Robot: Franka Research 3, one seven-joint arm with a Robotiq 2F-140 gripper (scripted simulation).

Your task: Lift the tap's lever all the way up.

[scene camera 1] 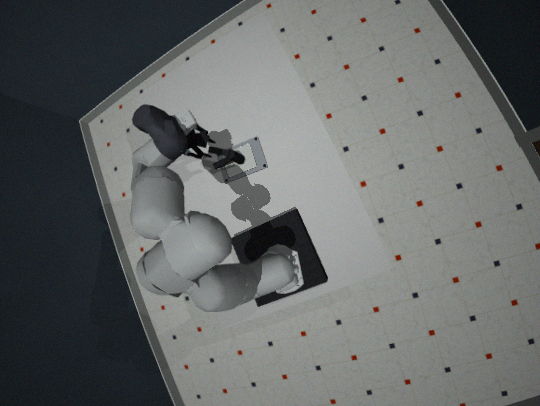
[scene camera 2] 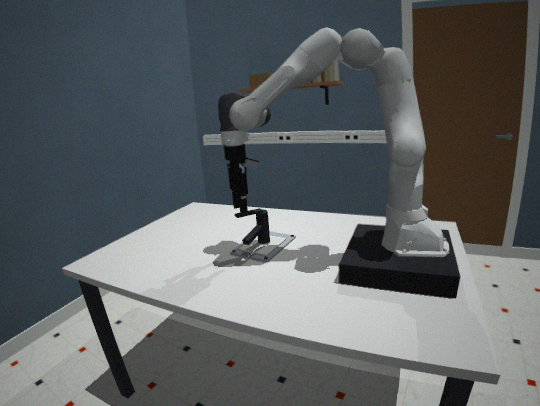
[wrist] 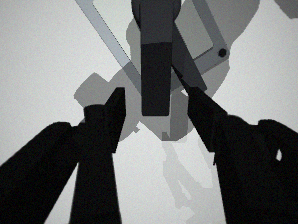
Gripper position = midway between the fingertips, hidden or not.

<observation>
In view: my gripper [scene camera 2: 240,210] and a black tap [scene camera 2: 263,243].
My gripper shows as well in the wrist view [wrist: 156,101]. The black tap shows as well in scene camera 1 [scene camera 1: 241,163].
</observation>
